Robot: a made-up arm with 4 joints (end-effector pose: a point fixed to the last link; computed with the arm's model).
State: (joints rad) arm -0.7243 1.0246 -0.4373 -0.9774
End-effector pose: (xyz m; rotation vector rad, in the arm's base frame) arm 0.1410 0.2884 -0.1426 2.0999 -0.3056 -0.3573
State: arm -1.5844 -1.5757 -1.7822 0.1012
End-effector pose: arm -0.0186 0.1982 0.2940 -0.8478 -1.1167 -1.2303
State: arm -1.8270 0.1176 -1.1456 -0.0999
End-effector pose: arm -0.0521 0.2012 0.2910 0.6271 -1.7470 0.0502
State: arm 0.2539 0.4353 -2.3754 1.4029
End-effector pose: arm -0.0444 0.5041 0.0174 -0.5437 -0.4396 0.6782
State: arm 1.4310 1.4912 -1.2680 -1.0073
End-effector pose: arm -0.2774 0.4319 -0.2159 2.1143 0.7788 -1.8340
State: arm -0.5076 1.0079 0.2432 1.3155
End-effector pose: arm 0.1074 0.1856 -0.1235 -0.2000 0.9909 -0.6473
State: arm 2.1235 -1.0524 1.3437 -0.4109
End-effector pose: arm -0.2497 0.3398 0.2407 -1.7270 -0.8111 -0.5274
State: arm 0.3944 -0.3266 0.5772 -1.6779
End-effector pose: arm -0.3377 0.1273 -0.1595 0.3368 -1.5903 -1.2558
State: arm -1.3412 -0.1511 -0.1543 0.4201
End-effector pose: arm -0.0426 0.1165 0.0967 0.5794 -0.8565 -1.4700
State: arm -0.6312 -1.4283 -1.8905 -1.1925
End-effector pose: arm 0.1522 0.0809 0.0218 0.1354 -0.5095 -0.1864
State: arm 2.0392 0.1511 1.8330 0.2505
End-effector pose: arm -0.1436 0.3650 0.1583 2.4633 0.0104 1.1602
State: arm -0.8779 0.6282 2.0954 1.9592
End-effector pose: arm -0.1783 0.2512 -0.1997 0.3777 2.6256 -0.7744
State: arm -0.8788 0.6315 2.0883 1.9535
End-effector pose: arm -0.1771 0.2495 -0.1996 0.3705 2.6178 -0.7803
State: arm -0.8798 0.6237 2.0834 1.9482
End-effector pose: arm -0.1765 0.2489 -0.1993 0.3769 2.6099 -0.7945
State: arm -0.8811 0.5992 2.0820 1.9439
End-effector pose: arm -0.1768 0.2500 -0.1987 0.4038 2.6018 -0.8210
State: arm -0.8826 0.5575 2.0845 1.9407
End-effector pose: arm -0.1778 0.2530 -0.1978 0.4521 2.5930 -0.8596
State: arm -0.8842 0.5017 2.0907 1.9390
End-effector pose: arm -0.1794 0.2577 -0.1969 0.5185 2.5828 -0.9069
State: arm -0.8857 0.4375 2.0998 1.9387
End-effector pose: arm -0.1811 0.2638 -0.1960 0.5968 2.5707 -0.9579
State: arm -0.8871 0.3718 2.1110 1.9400
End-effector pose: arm -0.1824 0.2706 -0.1954 0.6789 2.5572 -1.0065
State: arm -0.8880 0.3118 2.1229 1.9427
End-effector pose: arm -0.1833 0.2774 -0.1952 0.7558 2.5439 -1.0475
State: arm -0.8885 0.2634 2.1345 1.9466
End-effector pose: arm -0.1837 0.2835 -0.1953 0.8197 2.5331 -1.0769
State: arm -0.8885 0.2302 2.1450 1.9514
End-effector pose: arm -0.1839 0.2883 -0.1955 0.8659 2.5271 -1.0930
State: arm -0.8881 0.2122 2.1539 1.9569
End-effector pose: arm -0.1841 0.2917 -0.1959 0.8934 2.5266 -1.0967
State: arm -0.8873 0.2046 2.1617 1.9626
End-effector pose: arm -0.1844 0.2940 -0.1963 0.9082 2.5303 -1.0926
